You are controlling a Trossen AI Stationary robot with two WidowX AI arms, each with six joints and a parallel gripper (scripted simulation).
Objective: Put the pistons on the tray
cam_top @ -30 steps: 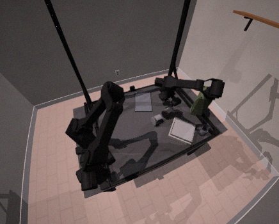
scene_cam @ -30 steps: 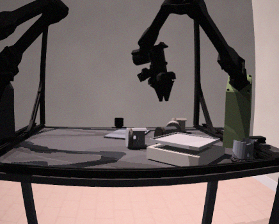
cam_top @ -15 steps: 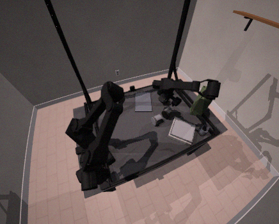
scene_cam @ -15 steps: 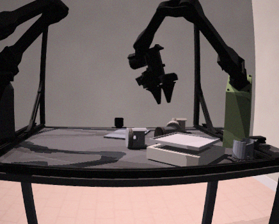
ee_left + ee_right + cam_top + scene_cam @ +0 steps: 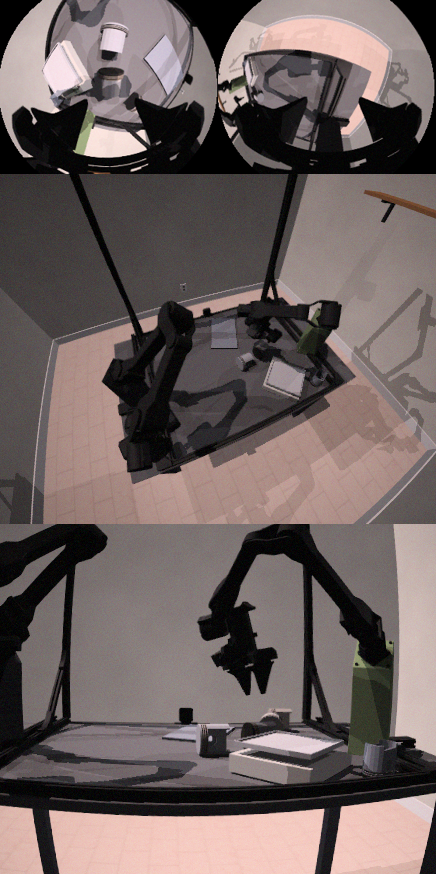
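Now: left hand 20 cm short of the white scale pan, 12 cm above it and 5 cm to the right of it. Round my left hand: flat grey steel tray 21 cm behind, 17 cm below, 12 cm to the right; piston 26 cm behind, 14 cm below, 12 cm to the left.
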